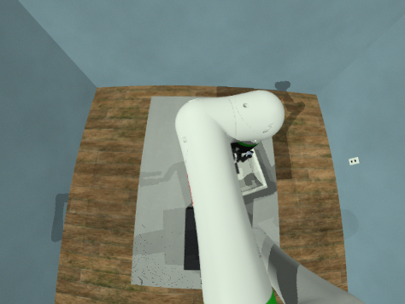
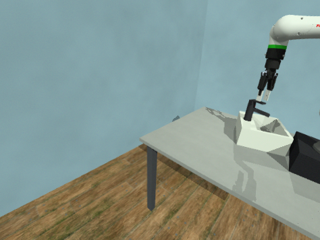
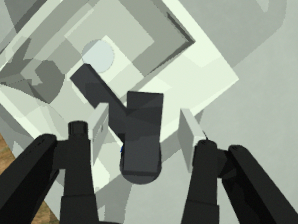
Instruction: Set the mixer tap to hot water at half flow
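My gripper is now 40 mm above the lever, 20 mm short of it and 10 mm to the left of it. The rest, counted from my hand: white basin (270 mm below, 70 mm behind, 50 mm to the right).
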